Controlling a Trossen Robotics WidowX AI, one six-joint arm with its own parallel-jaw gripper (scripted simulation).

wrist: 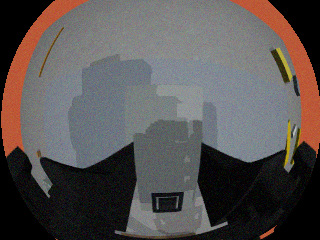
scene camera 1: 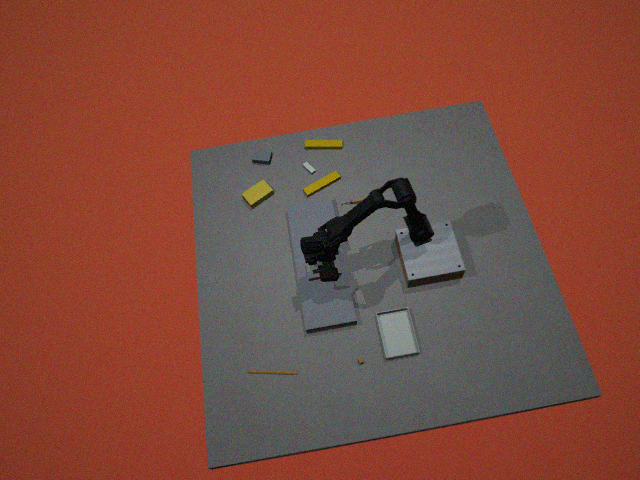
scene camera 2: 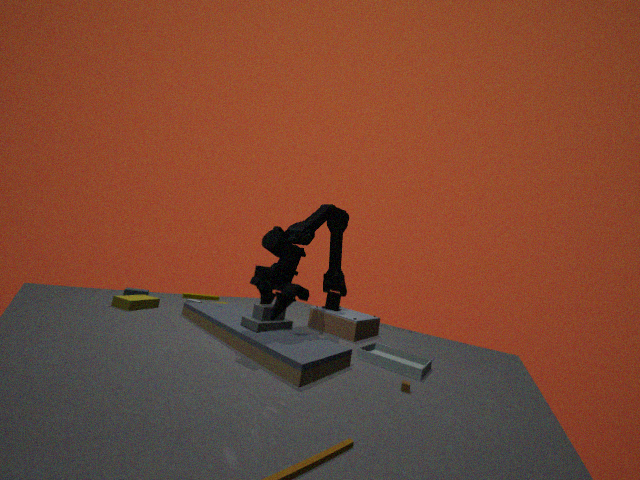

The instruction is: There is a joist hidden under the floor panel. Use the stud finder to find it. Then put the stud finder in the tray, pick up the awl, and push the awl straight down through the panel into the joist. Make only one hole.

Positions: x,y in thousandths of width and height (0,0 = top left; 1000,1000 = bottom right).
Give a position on a tray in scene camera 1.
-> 623,703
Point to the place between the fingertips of my gripper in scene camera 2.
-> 416,661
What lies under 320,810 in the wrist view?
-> My gripper.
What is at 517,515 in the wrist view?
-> A stud finder.
